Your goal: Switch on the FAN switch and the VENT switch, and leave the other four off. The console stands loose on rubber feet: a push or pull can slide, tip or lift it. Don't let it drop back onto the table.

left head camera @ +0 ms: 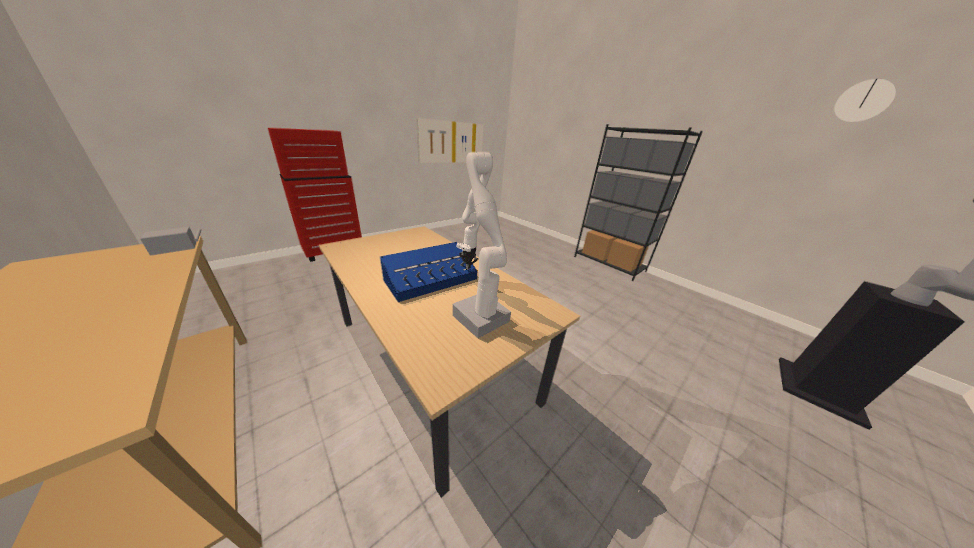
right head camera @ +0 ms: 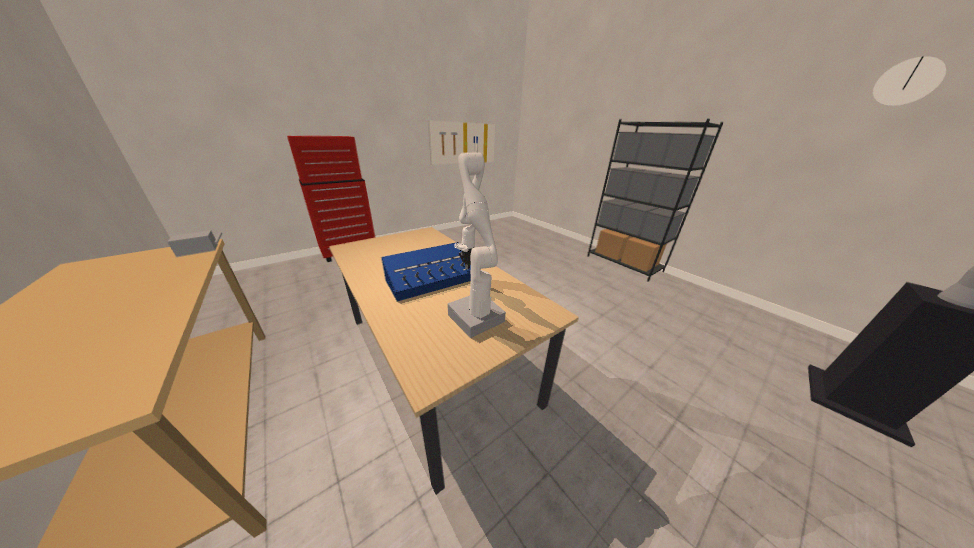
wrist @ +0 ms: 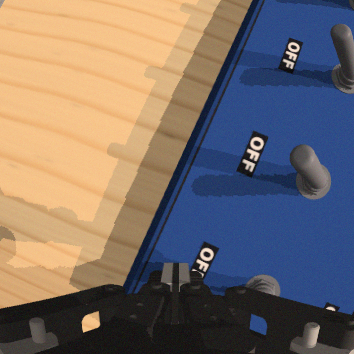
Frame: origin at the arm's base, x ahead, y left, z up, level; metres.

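Seen in the pictures: gripper, fingertip midpoint: (left head camera: 467, 268) (right head camera: 467, 268) (wrist: 175, 278); arm's base at its link origin: (left head camera: 484, 311) (right head camera: 478, 310).
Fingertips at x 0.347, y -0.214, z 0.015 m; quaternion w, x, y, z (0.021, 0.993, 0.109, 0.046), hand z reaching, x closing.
Observation:
Offsets run from my fingertips to a thing's top centre. "spot": to the spot under its first point. Level surfaces: height alone.
The blue console (left head camera: 403, 261) (right head camera: 403, 260) (wrist: 225, 215) sits on the table, with a row of grey toggle switches. In the wrist view, an upper lever {spot: 0.053 m ahead, 0.143 m left, 0.040 m up} (wrist: 343, 47) and a middle lever {0.049 m ahead, 0.076 m left, 0.047 m up} (wrist: 306, 162) lean towards their OFF labels. A lower switch {spot: 0.047 m ahead, 0.009 m left, 0.016 m up} (wrist: 263, 286) shows its collar; the gripper hides its lever, so its position cannot be told. The FAN and VENT name labels cannot be read. My gripper (left head camera: 471, 263) (right head camera: 465, 259) (wrist: 175, 278) is shut and empty, at the console's right end, beside the lower OFF label {spot: 0.015 m ahead, 0.012 m left, 0.007 m down} (wrist: 204, 260). Contact cannot be told.
The wooden table {0.080 m down} (left head camera: 435, 354) (right head camera: 422, 354) (wrist: 65, 110) carries the arm's grey base (left head camera: 480, 320) (right head camera: 474, 318) in front of the console. A wooden workbench (left head camera: 81, 327) (right head camera: 88, 327) stands at left. A red tool cabinet (left head camera: 320, 197) (right head camera: 337, 201) stands behind.

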